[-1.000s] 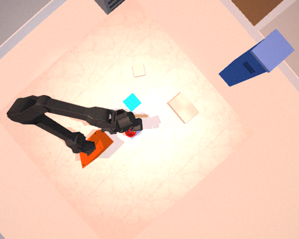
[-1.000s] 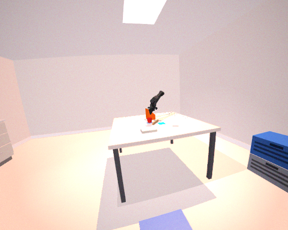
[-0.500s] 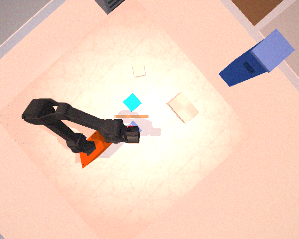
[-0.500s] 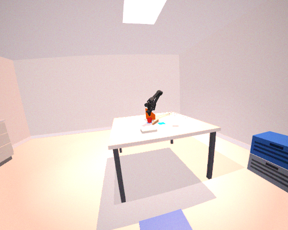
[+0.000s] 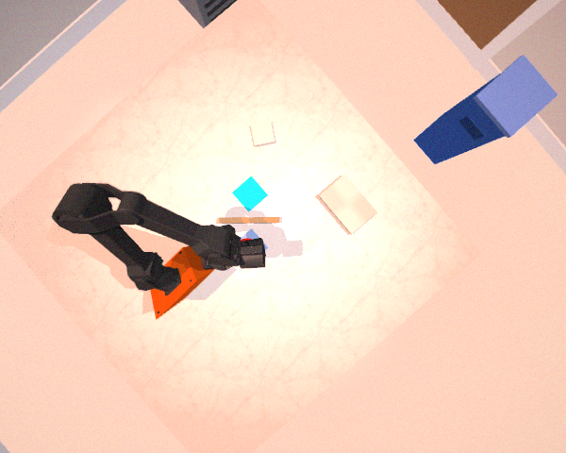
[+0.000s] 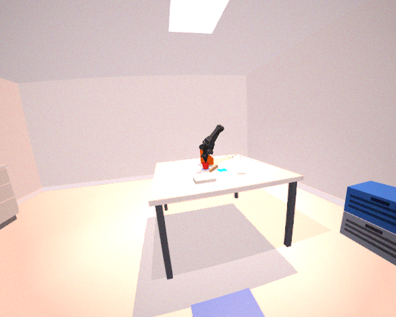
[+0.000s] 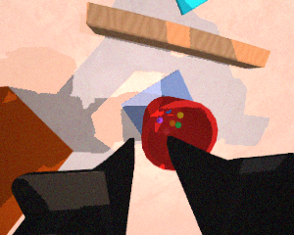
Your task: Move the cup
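My gripper tip is now 4 cm above the red cup, 3 cm short of it and 2 cm to the left of it. The rest, counted from my gripper tip: wooden bar: 9 cm ahead, 7 cm below, 6 cm to the left; green marble: 6 cm below, 3 cm to the right, 3 cm ahead; blue pad: 8 cm below, 3 cm ahead, 1 cm to the right.
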